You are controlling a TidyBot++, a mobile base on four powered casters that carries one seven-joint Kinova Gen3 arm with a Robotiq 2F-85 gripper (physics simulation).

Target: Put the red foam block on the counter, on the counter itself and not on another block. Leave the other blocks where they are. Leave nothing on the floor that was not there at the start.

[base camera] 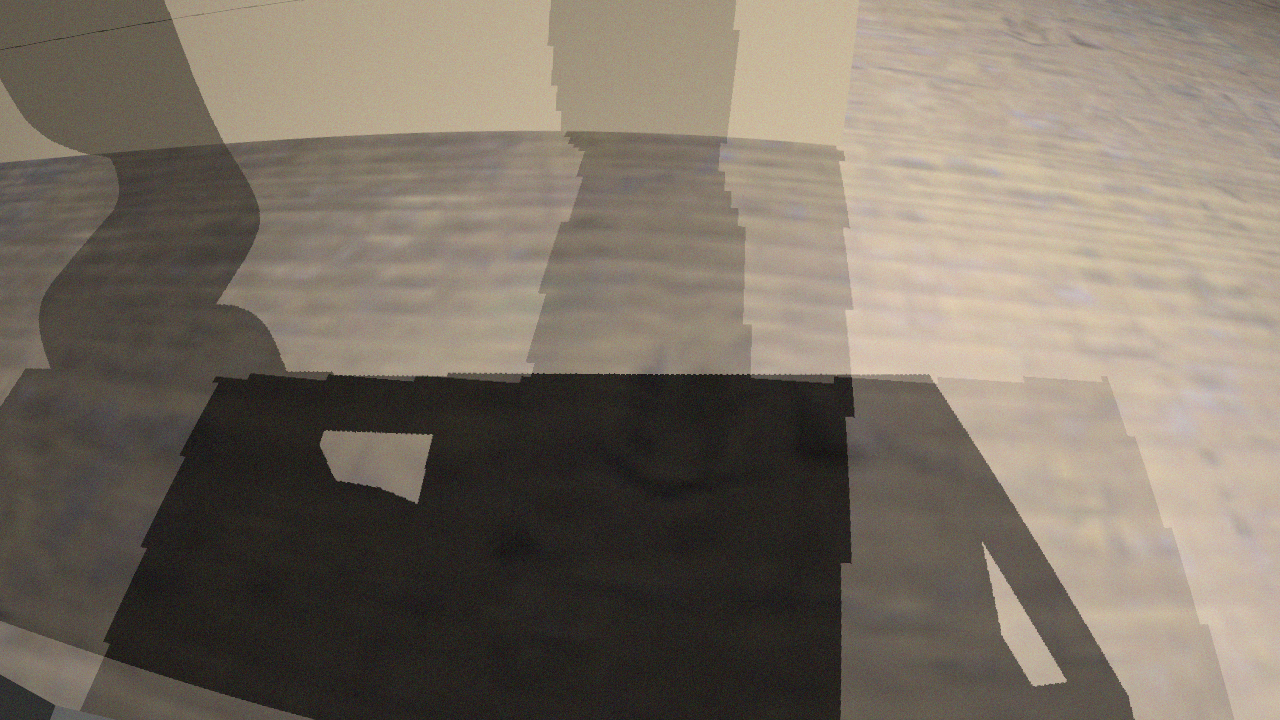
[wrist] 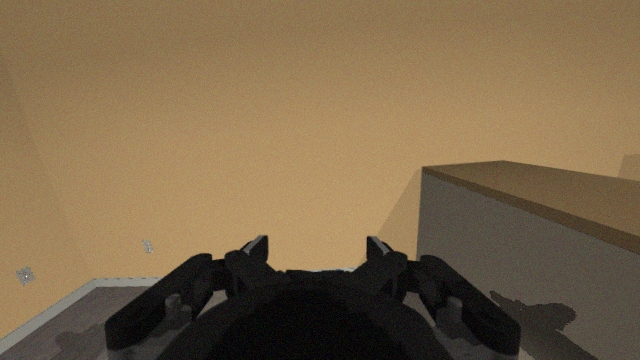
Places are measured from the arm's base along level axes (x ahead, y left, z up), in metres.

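Where they show: gripper, fingertip midpoint: (wrist: pixel 317 246).
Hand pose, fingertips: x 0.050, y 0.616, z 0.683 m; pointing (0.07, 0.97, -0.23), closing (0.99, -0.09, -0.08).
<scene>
After its pixels a point has its place.
My gripper (wrist: pixel 317 246) @(x 0.050, y 0.616, z 0.683 m) is open, with nothing between its fingertips, and points towards a tan wall. The counter (wrist: pixel 537 192) @(x 0.897, y 1.009, z 0.514 m) is at the right of the wrist view, beside the right finger and apart from it. Its brown top is seen at a slant, above a grey side face that carries a dark shadow. The part of the top that shows bears no block. In the base camera view a pale upright panel, which looks like the counter's side (base camera: pixel 384 71) @(x 0.726, y 0.262, z -0.327 m), stands at the top left. The red foam block does not show in either view, nor do the other blocks.
The tan wall (wrist: pixel 300 125) @(x 0.033, y 1.759, z 0.854 m) spans the wrist view, with a pale baseboard (wrist: pixel 120 281) @(x -1.750, y 1.903, z -0.338 m) and grey floor (wrist: pixel 107 305) @(x -1.686, y 1.697, z -0.396 m) at lower left. Two small wall plates are at the left. In the base camera view, the floor (base camera: pixel 1029 268) @(x 0.528, y -0.275, z -0.396 m) carries large overlapping dark shadows.
</scene>
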